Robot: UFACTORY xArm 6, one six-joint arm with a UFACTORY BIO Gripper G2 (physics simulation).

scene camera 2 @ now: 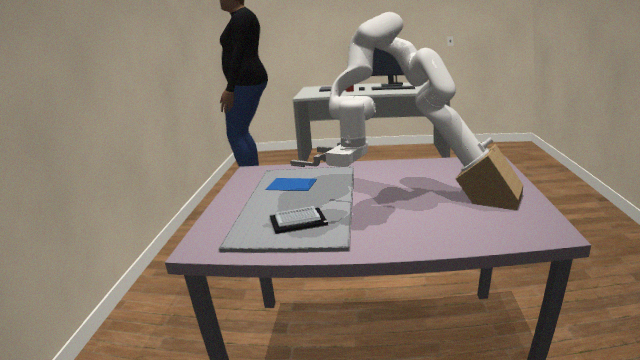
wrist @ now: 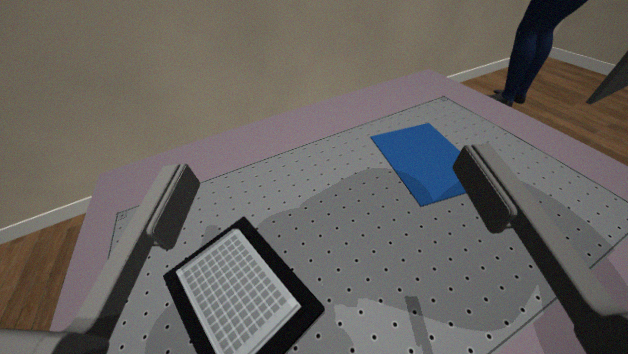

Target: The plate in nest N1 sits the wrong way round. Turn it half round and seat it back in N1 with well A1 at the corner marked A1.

Note:
The pictures show: my gripper and a flat blue rectangle.
My gripper shows as well in the wrist view.

